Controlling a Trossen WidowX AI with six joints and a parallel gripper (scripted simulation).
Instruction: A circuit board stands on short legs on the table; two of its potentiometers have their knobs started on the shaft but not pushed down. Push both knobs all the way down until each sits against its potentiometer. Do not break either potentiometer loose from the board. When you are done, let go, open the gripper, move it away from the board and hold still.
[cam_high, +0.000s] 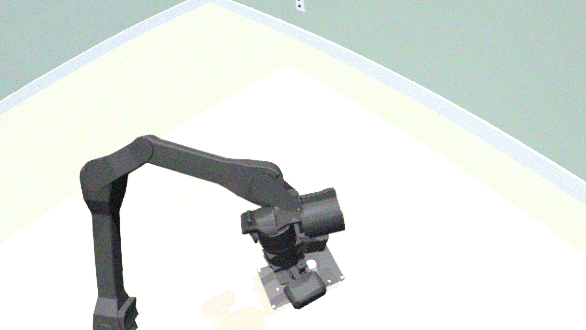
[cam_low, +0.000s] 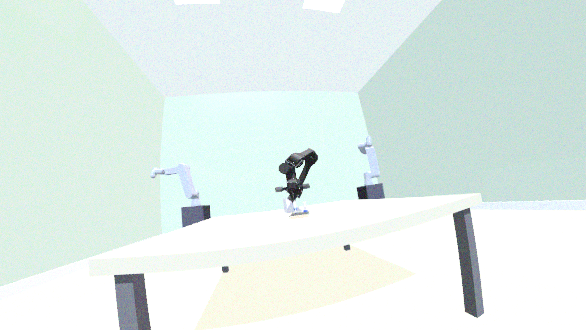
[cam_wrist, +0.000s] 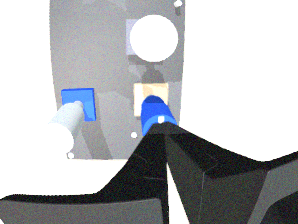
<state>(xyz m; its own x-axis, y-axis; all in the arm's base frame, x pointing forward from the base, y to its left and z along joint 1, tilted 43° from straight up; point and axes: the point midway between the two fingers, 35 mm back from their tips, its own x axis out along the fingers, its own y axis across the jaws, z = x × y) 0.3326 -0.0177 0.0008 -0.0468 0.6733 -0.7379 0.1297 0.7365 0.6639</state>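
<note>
My gripper tip is 10 mm above the blue knob. Round my gripper tip: white knob: 40 mm ahead, 10 mm to the right.
</note>
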